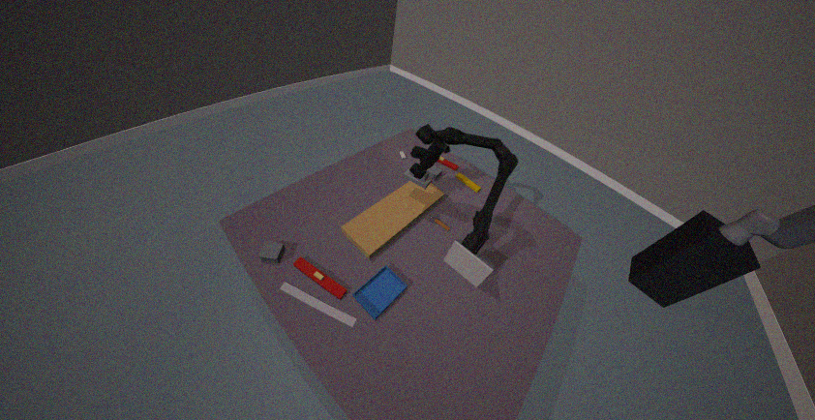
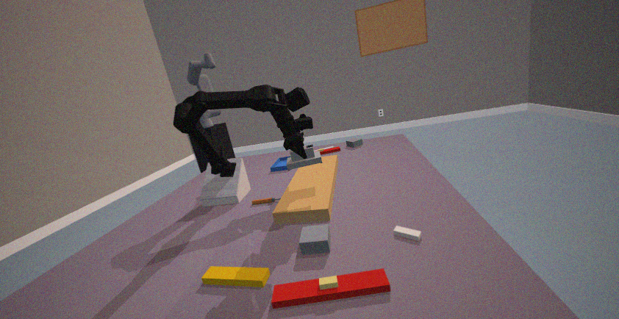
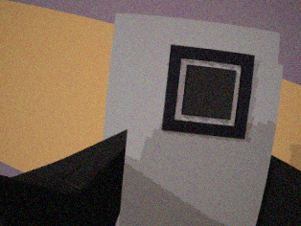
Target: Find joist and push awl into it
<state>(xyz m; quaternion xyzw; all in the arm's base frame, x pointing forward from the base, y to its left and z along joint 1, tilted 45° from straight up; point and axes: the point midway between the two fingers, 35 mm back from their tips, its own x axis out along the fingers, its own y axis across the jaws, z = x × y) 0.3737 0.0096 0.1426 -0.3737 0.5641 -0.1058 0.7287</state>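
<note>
My gripper tip is now 42 cm to the right of the blue tray, 26 cm past it and 16 cm above it. Round my gripper tip: white block (29 cm ahead, 21 cm to the right, 16 cm below); then stud finder (2 cm above, 1 cm ahead); then awl (18 cm behind, 16 cm below).
</note>
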